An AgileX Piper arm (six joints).
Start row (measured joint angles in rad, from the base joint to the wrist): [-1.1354 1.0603 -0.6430 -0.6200 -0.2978 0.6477]
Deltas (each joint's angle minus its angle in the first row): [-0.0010 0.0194 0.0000 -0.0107 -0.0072 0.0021]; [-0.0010 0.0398 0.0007 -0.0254 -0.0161 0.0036]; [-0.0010 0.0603 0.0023 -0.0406 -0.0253 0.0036]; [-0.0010 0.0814 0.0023 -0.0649 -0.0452 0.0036]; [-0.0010 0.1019 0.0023 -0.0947 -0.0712 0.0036]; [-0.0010 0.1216 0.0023 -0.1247 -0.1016 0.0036]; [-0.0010 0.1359 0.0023 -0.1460 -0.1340 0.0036]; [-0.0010 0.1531 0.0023 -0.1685 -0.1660 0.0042]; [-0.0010 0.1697 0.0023 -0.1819 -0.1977 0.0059]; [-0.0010 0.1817 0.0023 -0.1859 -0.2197 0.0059]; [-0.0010 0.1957 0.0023 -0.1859 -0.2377 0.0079]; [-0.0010 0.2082 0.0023 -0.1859 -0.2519 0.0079]
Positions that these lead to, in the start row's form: [-1.1364 1.0797 -0.6430 -0.6307 -0.3050 0.6498]; [-1.1364 1.1001 -0.6423 -0.6454 -0.3139 0.6513]; [-1.1364 1.1206 -0.6407 -0.6606 -0.3231 0.6513]; [-1.1364 1.1417 -0.6407 -0.6849 -0.3430 0.6513]; [-1.1364 1.1622 -0.6407 -0.7147 -0.3690 0.6513]; [-1.1364 1.1819 -0.6407 -0.7447 -0.3994 0.6513]; [-1.1364 1.1962 -0.6407 -0.7660 -0.4318 0.6513]; [-1.1364 1.2134 -0.6407 -0.7885 -0.4638 0.6519]; [-1.1364 1.2300 -0.6407 -0.8019 -0.4955 0.6536]; [-1.1364 1.2420 -0.6407 -0.8059 -0.5175 0.6536]; [-1.1364 1.2560 -0.6407 -0.8059 -0.5355 0.6556]; [-1.1364 1.2685 -0.6407 -0.8059 -0.5497 0.6556]
